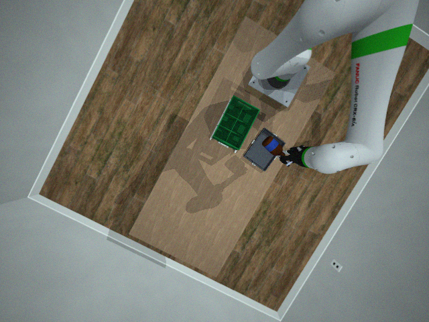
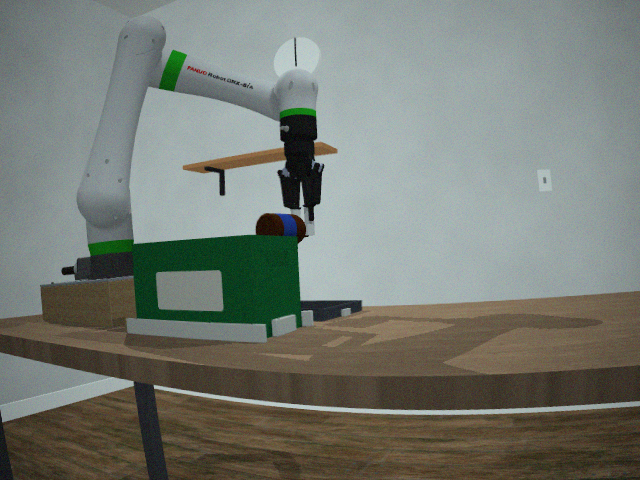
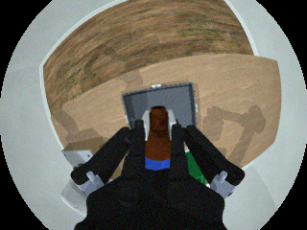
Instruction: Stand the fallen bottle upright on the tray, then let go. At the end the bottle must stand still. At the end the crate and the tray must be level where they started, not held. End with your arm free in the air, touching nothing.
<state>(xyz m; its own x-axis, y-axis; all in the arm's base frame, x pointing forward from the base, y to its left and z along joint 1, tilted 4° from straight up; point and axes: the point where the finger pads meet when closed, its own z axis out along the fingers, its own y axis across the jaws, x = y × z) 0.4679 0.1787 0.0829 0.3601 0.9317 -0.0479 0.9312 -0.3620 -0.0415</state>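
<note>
Now: hand 20 mm past the bottle, 50 mm to the left of it and 20 mm above it. Also, from my hand: green crate 80 mm behind, 320 mm to the right, 140 mm below; tray 10 mm behind, 50 mm to the right, 210 mm below.
</note>
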